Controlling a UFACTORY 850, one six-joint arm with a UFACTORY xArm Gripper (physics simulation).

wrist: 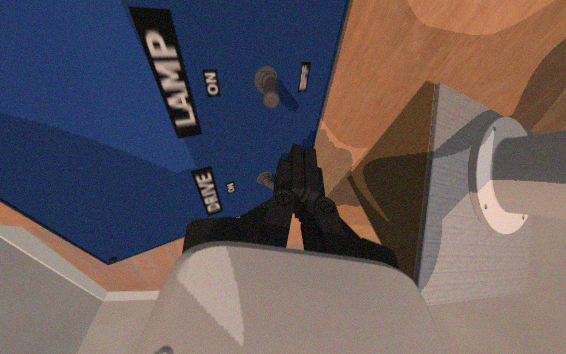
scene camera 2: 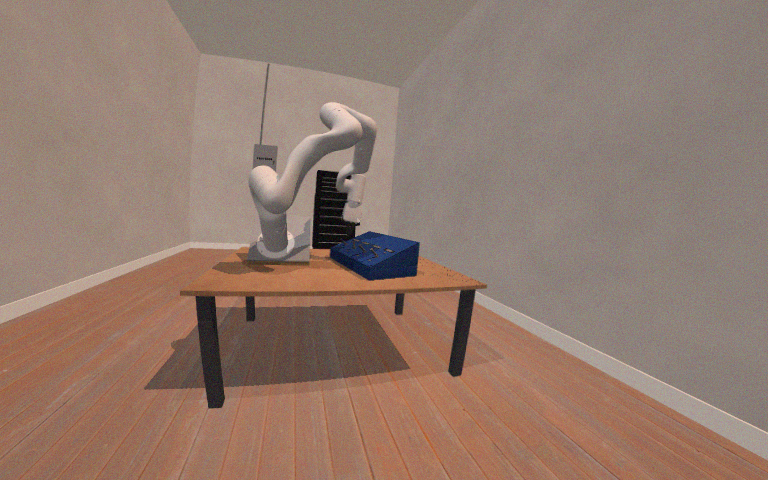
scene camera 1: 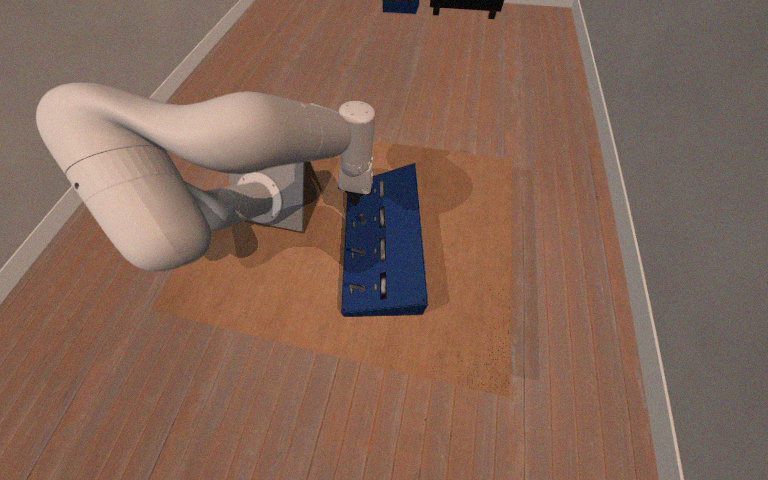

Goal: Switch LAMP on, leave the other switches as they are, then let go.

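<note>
A blue sloped switch box [scene camera 1: 404, 249] [scene camera 2: 399, 254] [wrist: 65, 65] stands on the table. The LAMP lever [scene camera 1: 361, 219] [wrist: 270, 92] sits between its ON mark [wrist: 211, 83] and a blurred mark near the box edge. In the wrist view its tip points down the picture, foreshortened; which side it leans to is unclear. My gripper [scene camera 1: 355, 199] [wrist: 297, 160] is shut and empty, apart from the LAMP lever, over the DRIVE end. The DRIVE lever [wrist: 265, 178] is partly hidden behind my fingers. Contact with it cannot be told. In scene camera 2 the fingertips are not clear.
Two more levers [scene camera 1: 356, 251] [scene camera 1: 356, 288] stand in the same row toward the box's near end in scene camera 1. The arm's base plate [scene camera 1: 291, 209] [wrist: 475, 260] stands beside the box on the wooden table [scene camera 1: 464, 328] [scene camera 2: 254, 280].
</note>
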